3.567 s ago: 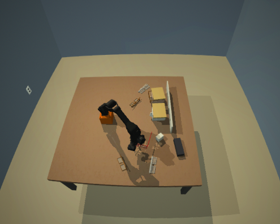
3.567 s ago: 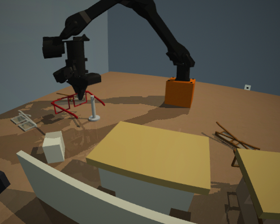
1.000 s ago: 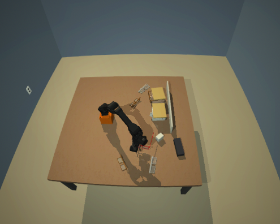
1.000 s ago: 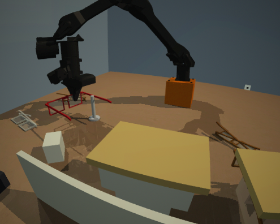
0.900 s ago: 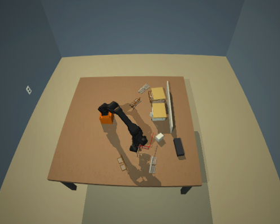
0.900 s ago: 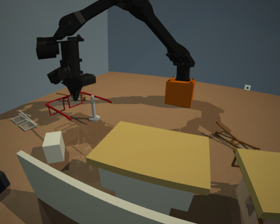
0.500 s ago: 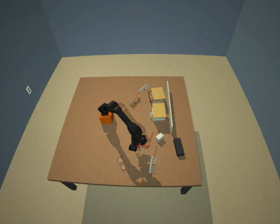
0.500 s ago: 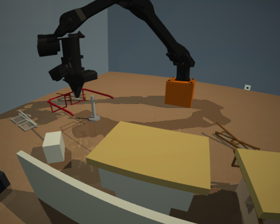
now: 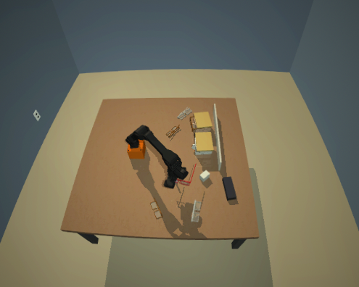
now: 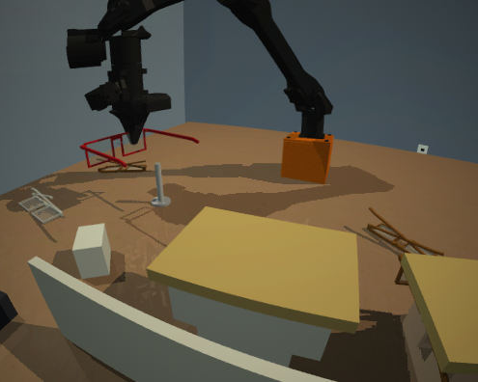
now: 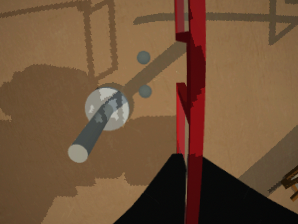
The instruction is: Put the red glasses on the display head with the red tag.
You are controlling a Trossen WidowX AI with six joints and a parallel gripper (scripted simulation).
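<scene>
Right now the grey post is 9 cm below my gripper tip, 6 cm to the left of it and 1 cm ahead of it. Round my gripper tip: white cube: 21 cm ahead, 9 cm below, 7 cm to the left; then black box: 37 cm ahead, 10 cm below, 3 cm to the right; then tall white panel: 42 cm to the left, 35 cm ahead, 6 cm below.
</scene>
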